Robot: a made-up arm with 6 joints.
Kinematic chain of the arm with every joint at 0, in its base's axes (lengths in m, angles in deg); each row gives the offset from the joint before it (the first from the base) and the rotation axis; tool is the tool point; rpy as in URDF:
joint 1: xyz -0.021 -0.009 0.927 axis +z
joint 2: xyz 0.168 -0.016 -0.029 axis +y
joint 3: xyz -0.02 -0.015 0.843 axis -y
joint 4: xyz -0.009 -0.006 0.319 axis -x
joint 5: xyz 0.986 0 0.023 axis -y
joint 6: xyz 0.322 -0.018 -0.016 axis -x
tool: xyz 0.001 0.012 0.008 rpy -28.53 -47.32 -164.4
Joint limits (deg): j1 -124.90..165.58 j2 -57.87..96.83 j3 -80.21..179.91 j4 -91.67..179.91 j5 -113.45..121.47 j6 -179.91..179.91
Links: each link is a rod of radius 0.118 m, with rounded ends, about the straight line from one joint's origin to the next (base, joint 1, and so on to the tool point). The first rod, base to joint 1, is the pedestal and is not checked.
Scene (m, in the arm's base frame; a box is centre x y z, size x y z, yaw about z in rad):
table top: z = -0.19
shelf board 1: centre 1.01 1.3 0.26 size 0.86 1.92 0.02 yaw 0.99
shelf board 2: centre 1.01 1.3 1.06 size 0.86 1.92 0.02 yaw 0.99
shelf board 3: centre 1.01 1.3 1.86 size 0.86 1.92 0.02 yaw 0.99
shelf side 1: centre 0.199 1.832 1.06 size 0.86 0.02 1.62 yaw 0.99
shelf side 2: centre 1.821 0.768 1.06 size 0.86 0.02 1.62 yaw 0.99
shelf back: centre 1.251 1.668 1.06 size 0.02 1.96 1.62 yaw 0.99
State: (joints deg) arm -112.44 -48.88 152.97 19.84 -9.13 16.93
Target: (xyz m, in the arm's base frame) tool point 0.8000 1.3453 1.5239
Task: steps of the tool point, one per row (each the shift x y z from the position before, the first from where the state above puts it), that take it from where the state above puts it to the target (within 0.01 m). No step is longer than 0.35 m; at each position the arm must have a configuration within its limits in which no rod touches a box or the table.
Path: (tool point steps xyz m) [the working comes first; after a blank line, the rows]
Joints at the target: -123.35 -29.71 142.67 19.29 -11.59 17.07
Straight joint move there: touches shelf board 2.

1: -0.0545 -0.0509 -0.0170
2: -0.0605 -0.0719 -0.0143
3: -0.0642 -0.0911 -0.0079
4: -0.0659 -0.1071 0.0012
5: -0.0656 -0.1196 0.0126
6: -0.0624 -0.1279 0.0253
7: 0.1103 0.0242 0.2684
8: 0.0911 -0.0526 0.2831
9: 0.0485 -0.1252 0.2792
10: 0.0898 0.1460 0.0450
11: 0.0869 0.1370 0.0247
12: 0.0810 0.1237 0.0018
13: 0.0728 0.1064 -0.0230
14: 0.0626 0.0857 -0.0483

